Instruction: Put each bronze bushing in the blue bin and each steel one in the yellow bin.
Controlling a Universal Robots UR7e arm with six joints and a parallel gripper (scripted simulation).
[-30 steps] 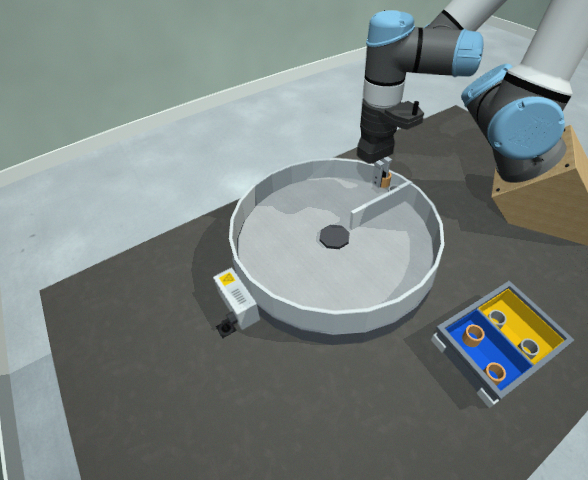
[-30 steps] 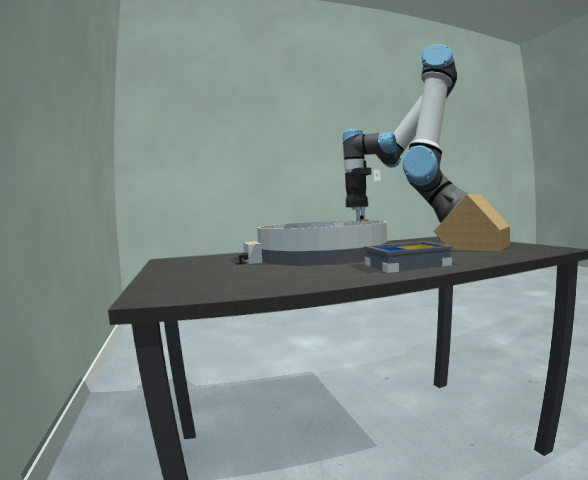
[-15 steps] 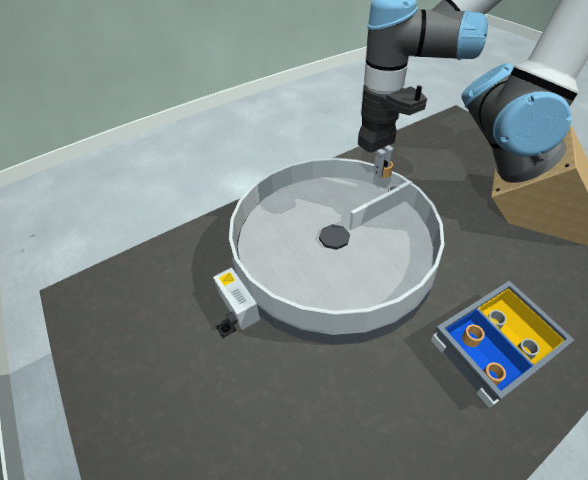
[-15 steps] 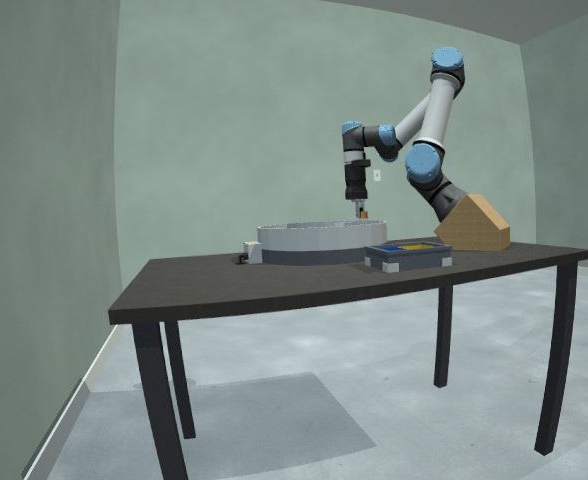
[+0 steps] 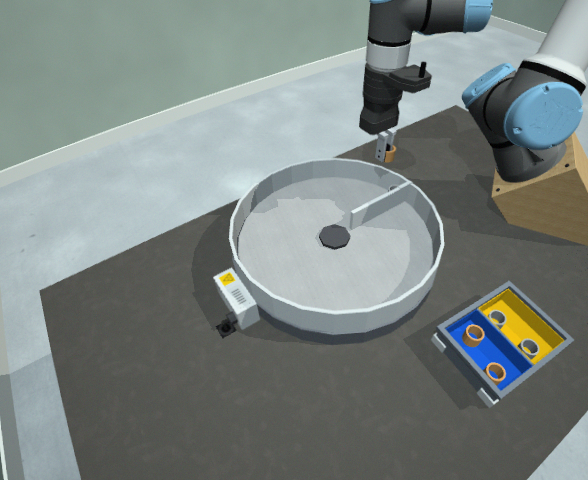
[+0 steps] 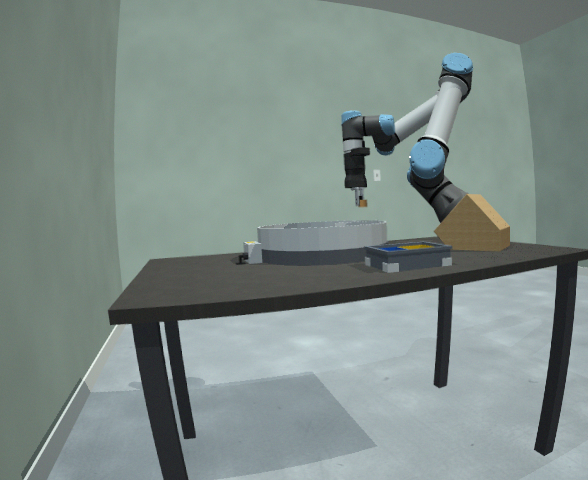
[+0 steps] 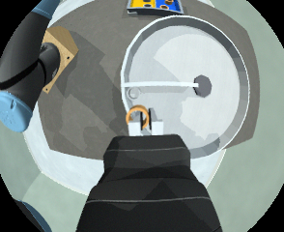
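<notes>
Now: the bin 390 mm to the left of my hand, 150 mm below it and 110 mm ahead of it. Round my hand: turntable (170 mm ahead, 120 mm below, 30 mm to the left).
</notes>
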